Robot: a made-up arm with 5 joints. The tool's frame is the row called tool.
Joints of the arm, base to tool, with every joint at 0 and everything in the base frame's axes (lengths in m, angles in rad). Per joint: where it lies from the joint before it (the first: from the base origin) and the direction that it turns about. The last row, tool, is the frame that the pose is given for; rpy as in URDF.
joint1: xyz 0.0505 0 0.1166 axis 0 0 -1
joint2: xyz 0.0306 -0.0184 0.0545 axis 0 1 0
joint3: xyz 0.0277 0 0.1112 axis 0 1 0
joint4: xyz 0.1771 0 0.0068 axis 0 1 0
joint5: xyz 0.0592 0.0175 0 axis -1 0 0
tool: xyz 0 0 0 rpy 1.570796 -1.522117 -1.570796
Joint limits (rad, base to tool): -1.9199..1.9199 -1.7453..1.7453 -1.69..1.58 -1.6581..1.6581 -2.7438..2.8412
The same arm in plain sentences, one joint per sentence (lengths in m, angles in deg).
The arm has five revolute joints in a row. What follows holds with every joint at zero, and every direction is one of the base frame's.
The first joint sits 0.0505 m along +x and 0.1166 m along +z from the base frame's origin and rotates about -z, from -110 to 110 deg.
The second joint sits 0.0306 m along +x and 0.0184 m along -y and 0.0545 m along +z from the first joint and rotates about +y, from -100 to 100 deg.
The third joint sits 0.0277 m along +x and 0.1112 m along +z from the second joint and rotates about +y, from -96.83 to 90.53 deg.
The fourth joint sits 0.1771 m along +x and 0.0068 m along +z from the third joint and rotates about +y, from -95 to 95 deg.
The fifth joint sits 0.0592 m along +x and 0.0175 m along +y from the fourth joint and rotates about -x, from -157.21 to 162.79 deg.
The tool frame, which is the frame that the pose is given for, sits at the same point as the fifth joint; its axes are the base frame's turned by roll 90, pitch -87.21 and yaw -90 deg (as in URDF: about the fixed x, then y, then z).

